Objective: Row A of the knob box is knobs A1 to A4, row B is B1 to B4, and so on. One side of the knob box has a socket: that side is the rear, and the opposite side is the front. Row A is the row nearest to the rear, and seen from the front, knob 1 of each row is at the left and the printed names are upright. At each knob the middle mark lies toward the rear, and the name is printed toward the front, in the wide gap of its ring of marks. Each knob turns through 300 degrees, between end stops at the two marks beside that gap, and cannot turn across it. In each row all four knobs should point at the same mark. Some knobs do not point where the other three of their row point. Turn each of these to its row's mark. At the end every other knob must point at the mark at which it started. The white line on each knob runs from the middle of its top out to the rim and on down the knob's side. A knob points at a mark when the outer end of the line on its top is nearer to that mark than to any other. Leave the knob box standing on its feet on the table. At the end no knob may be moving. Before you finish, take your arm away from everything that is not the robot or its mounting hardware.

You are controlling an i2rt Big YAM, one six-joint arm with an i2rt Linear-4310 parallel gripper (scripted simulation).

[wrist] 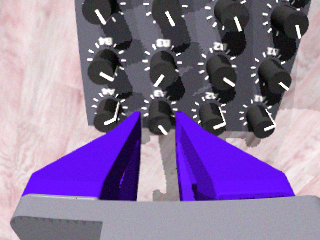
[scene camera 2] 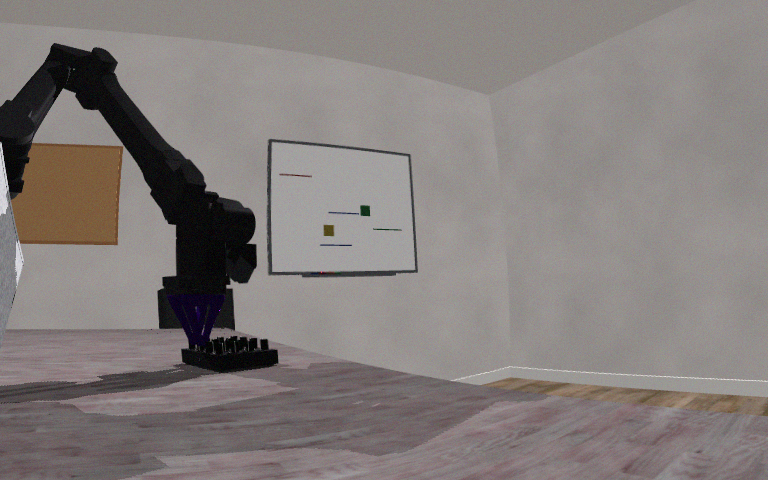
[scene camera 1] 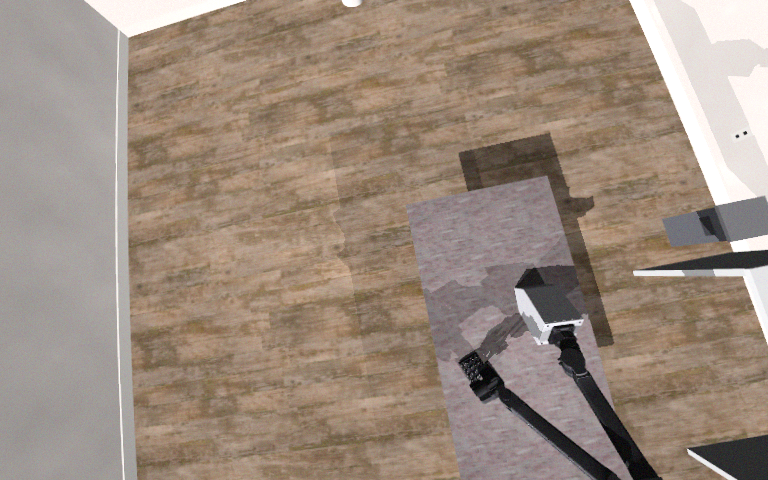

Labels:
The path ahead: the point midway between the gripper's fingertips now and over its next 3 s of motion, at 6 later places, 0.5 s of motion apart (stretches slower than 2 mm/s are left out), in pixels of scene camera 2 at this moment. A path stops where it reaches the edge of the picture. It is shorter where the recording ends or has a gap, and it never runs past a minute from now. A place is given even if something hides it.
My gripper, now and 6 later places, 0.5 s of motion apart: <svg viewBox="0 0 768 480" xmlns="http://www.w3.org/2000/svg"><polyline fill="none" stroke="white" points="198,345 197,339 196,320 198,317 202,314 204,311 208,307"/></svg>

